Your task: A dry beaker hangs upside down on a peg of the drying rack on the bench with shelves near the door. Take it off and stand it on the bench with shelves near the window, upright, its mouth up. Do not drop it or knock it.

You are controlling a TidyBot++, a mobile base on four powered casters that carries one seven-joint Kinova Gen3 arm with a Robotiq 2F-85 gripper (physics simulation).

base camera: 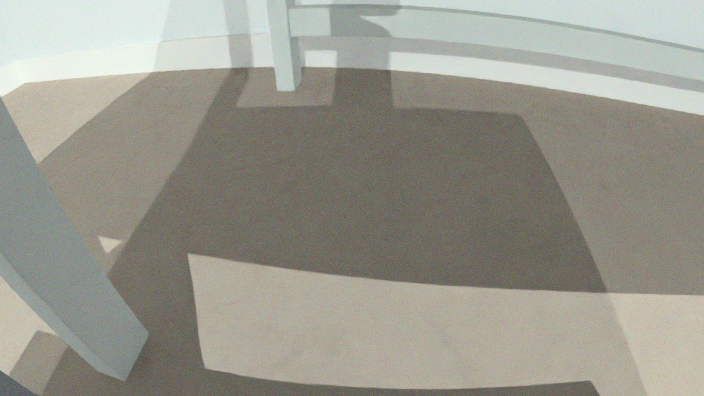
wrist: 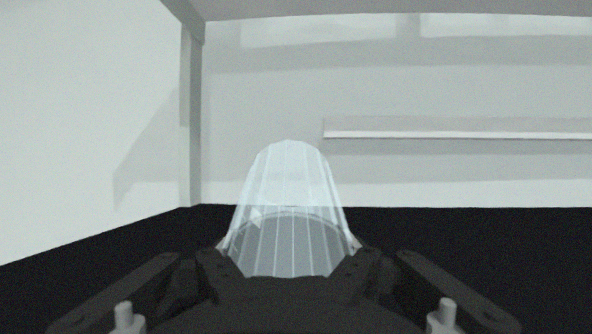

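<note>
The clear ribbed beaker stands out in the middle of the wrist view, between the two fingers. My gripper is shut on the beaker, one dark finger against each side. The beaker's outline is even left and right and narrows toward the top of the view. Which end is its mouth is hard to tell. Behind it is a black bench top; whether the beaker touches it cannot be told. The drying rack does not show in either view.
In the wrist view a pale post stands at the left, and a shelf underside spans the top. A pale ledge runs along the back wall. In the base camera a leg is close at the left and another leg stands near the wall.
</note>
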